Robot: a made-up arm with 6 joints.
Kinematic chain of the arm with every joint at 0, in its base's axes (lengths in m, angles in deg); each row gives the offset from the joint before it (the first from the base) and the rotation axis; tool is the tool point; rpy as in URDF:
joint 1: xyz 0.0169 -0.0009 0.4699 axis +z
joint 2: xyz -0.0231 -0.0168 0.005 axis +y
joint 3: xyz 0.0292 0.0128 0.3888 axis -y
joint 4: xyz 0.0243 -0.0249 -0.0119 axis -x
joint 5: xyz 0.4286 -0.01 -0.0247 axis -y
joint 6: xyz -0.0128 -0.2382 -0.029 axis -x
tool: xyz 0.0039 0.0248 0.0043 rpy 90 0 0
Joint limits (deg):
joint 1: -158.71..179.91
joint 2: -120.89..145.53
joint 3: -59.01..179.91
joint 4: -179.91..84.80
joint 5: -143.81..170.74
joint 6: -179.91..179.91
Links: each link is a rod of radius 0.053 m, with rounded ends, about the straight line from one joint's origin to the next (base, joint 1, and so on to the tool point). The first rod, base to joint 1, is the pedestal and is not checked.
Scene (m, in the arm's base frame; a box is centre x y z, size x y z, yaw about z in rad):
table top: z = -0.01
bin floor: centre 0.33 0.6 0 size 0.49 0.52 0.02 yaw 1.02
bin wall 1: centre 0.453 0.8 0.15 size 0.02 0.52 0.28 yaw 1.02
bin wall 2: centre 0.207 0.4 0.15 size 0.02 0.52 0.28 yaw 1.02
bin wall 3: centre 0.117 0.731 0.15 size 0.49 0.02 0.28 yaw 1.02
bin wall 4: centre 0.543 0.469 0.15 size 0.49 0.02 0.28 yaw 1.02
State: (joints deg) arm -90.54 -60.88 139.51 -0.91 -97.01 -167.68
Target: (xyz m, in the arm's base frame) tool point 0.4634 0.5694 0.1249
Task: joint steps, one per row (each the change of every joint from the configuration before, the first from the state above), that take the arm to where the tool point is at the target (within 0.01 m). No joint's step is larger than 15 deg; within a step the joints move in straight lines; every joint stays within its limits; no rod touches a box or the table.
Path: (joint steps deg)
1: 13.65 9.97 -8.14 -6.49 0.75 -0.29
2: 13.64 9.98 -8.13 -6.49 0.75 -0.29
3: 13.65 9.97 -8.14 -6.50 0.75 -0.30
4: 13.65 9.97 -8.13 -6.49 0.75 -0.29
5: 13.65 9.98 -8.14 -6.49 0.75 -0.29
6: 13.64 9.97 -8.13 -6.49 0.75 -0.29
7: 13.65 9.97 -8.14 -6.50 0.74 -0.29
8: 13.65 9.98 -8.13 -6.49 0.75 -0.30
9: 13.64 9.97 -8.14 -6.49 0.75 -0.29
10: 13.65 9.97 -8.13 -6.49 0.75 -0.29
11: 13.65 9.98 -8.14 -6.50 0.75 -0.29
12: 0.21 11.51 6.66 0.54 -0.46 1.34
13: 0.22 11.51 6.66 0.54 -0.46 1.35
14: 0.22 11.51 6.65 0.54 -0.47 1.35

